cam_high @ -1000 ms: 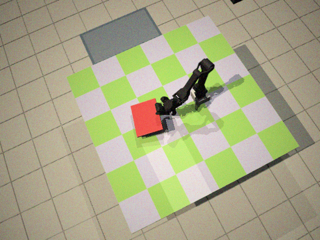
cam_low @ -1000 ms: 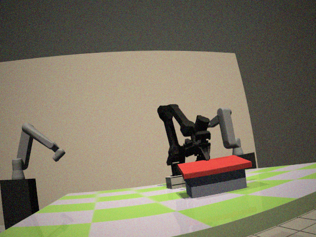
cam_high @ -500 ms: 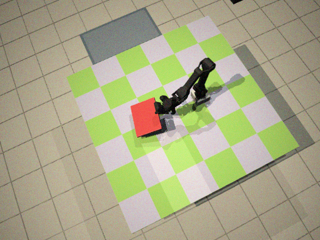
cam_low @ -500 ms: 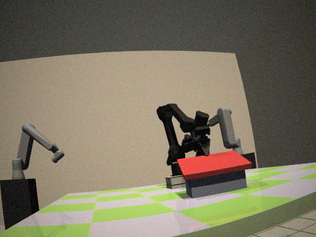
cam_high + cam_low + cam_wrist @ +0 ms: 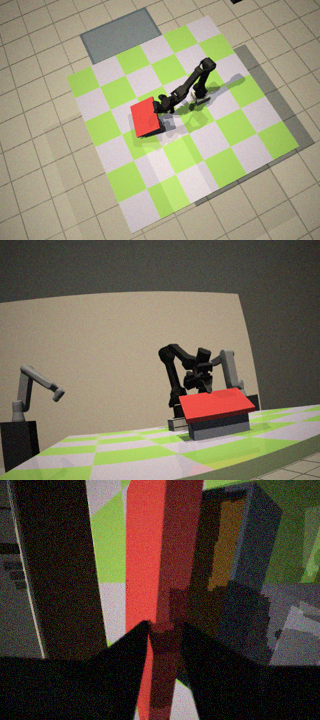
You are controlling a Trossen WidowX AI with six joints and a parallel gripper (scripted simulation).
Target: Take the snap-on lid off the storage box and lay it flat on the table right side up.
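My gripper tip is 70 mm short of the red lid, 30 mm above it and 20 mm to the left of it. Round my gripper tip: grey storage box: 100 mm below, 60 mm ahead, 10 mm to the right.
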